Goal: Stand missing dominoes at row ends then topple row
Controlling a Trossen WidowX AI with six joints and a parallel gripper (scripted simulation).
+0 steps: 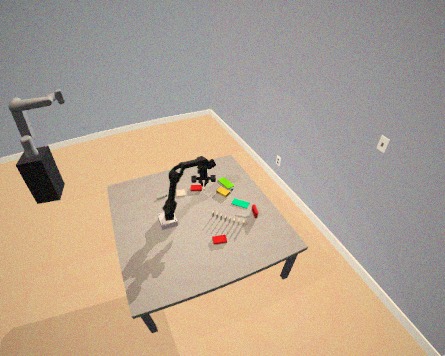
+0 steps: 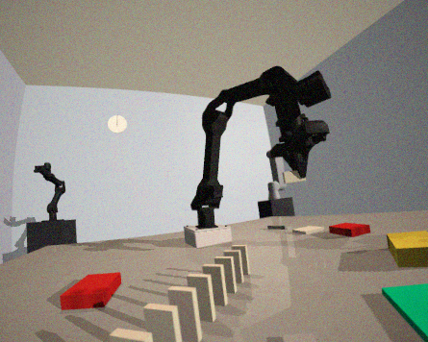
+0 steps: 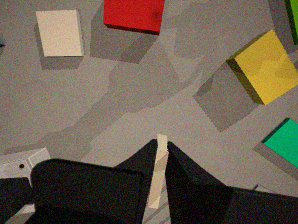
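Right now the yellow block is 18 cm ahead of my gripper tip, 15 cm below it and 5 cm to the left of it. From my gripper tip the other things lie so: lime slab (24 cm ahead, 17 cm to the left, 16 cm below); teal cube (27 cm ahead, 15 cm below, 7 cm to the left); green slab (28 cm ahead, 16 cm below, 11 cm to the right).
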